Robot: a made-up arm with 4 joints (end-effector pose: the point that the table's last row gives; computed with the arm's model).
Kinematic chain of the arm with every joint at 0, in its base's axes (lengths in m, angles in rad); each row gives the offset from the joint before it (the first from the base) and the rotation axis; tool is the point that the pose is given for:
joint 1: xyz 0 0 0.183 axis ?
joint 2: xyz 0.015 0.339 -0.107 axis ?
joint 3: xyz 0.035 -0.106 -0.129 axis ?
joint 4: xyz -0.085 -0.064 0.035 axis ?
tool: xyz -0.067 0.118 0
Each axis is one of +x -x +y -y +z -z.
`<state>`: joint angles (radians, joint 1 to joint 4).
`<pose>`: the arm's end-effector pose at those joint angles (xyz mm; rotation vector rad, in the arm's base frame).
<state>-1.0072 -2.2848 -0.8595 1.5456</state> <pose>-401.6 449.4 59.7 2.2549 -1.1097 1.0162</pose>
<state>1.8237 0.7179 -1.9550 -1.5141</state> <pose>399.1 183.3 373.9 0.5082 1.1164 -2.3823</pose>
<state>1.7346 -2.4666 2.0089 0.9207</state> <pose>85.8 387.1 113.5 1.4771 -0.1869 0.6044</pose>
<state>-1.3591 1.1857 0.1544 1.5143</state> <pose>-263.0 159.1 5.5 -0.4173 0.2213 1.6449</pose>
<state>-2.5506 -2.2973 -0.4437 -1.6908</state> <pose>-81.9 586.6 325.3 -0.9640 0.3968 -0.6634</pose>
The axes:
joint 1: -y
joint 2: +z
joint 3: +y
joint 4: -x

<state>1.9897 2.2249 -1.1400 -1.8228</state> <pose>173.7 330.1 559.3 -0.5975 0.9978 2.2641</pose>
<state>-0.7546 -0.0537 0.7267 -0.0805</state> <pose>-96.5 289.3 134.1 0.0644 1.4777 -0.1185</pose>
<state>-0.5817 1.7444 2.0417 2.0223</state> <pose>151.5 417.2 1.7 1.0664 0.3986 -2.1542</pose>
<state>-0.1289 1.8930 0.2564 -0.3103</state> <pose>82.1 268.1 42.5 0.0880 0.5521 1.8335</pose>
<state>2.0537 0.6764 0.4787 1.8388</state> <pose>192.8 96.8 323.3 -2.0700 -1.3902 -1.3525</pose>
